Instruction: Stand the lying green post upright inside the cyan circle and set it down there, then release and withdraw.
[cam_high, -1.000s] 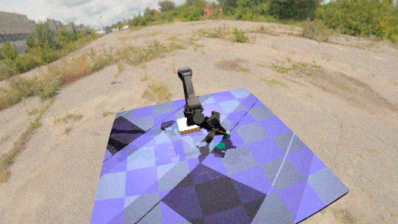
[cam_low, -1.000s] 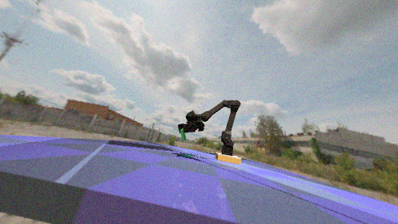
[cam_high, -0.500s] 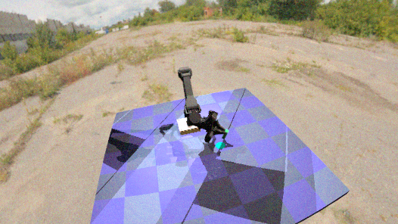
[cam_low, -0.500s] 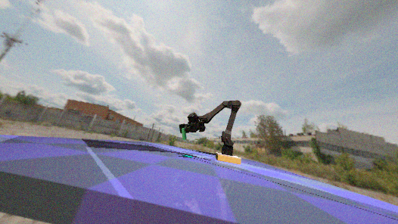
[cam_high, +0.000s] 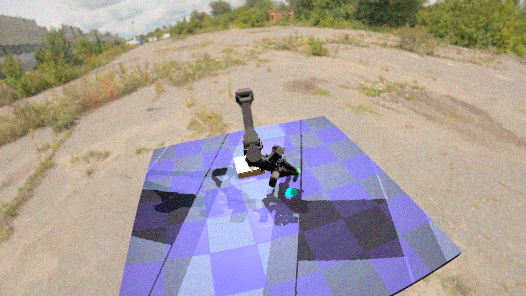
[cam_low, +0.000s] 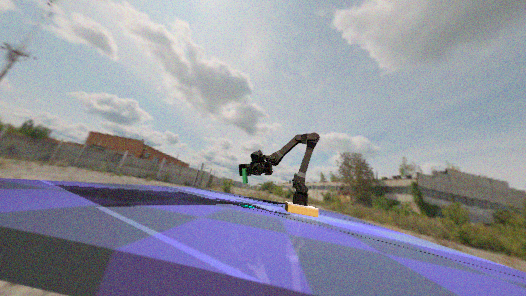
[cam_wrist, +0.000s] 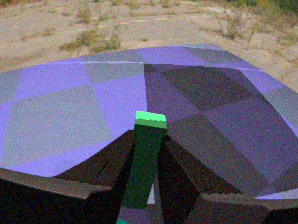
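Now: gripper tip 150 mm above the cyan circle, 40 mm past it and 10 mm to the left of it. Also, from my gripper tip: green post 20 mm below.
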